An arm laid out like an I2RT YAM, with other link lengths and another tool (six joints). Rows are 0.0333 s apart.
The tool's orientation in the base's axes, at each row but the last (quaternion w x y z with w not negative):
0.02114, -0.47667, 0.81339, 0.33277
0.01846, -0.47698, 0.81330, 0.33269
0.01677, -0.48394, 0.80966, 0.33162
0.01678, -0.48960, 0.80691, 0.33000
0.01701, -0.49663, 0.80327, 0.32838
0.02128, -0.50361, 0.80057, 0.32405
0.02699, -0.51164, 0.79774, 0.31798
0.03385, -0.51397, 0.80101, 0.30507
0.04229, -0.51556, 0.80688, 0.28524
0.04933, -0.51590, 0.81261, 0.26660
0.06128, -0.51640, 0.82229, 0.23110
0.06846, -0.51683, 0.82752, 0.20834
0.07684, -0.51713, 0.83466, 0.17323
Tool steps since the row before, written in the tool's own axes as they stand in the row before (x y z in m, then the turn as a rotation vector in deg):
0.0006, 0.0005, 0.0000, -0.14, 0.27, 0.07
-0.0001, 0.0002, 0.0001, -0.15, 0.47, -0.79
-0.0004, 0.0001, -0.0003, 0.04, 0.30, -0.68
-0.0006, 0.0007, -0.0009, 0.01, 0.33, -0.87
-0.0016, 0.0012, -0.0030, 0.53, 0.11, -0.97
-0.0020, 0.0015, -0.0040, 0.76, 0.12, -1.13
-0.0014, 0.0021, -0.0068, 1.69, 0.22, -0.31
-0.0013, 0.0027, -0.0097, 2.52, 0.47, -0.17
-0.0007, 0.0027, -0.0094, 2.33, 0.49, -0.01
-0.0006, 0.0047, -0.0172, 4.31, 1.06, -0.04
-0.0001, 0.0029, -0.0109, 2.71, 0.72, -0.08
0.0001, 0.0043, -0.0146, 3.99, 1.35, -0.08
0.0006, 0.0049, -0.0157, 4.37, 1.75, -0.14
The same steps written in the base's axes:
-0.0007, -0.0003, 0.0000, -0.16, 0.23, 0.14
-0.0001, 0.0002, 0.0001, -0.06, -0.17, 0.91
0.0002, 0.0002, 0.0004, -0.06, -0.31, 0.67
0.0000, 0.0002, 0.0013, -0.01, -0.39, 0.85
0.0007, 0.0000, 0.0035, -0.07, -0.91, 0.63
0.0009, -0.0002, 0.0046, -0.14, -1.18, 0.68
0.0008, -0.0019, 0.0069, -0.90, -1.46, -0.27
0.0008, -0.0033, 0.0096, -1.54, -1.98, -0.58
0.0001, -0.0033, 0.0092, -1.50, -1.74, -0.63
-0.0004, -0.0063, 0.0167, -2.90, -3.17, -1.09
-0.0010, -0.0037, 0.0106, -1.87, -2.00, -0.62
-0.0024, -0.0045, 0.0143, -3.01, -2.82, -0.87
-0.0038, -0.0043, 0.0154, -3.53, -3.00, -0.85

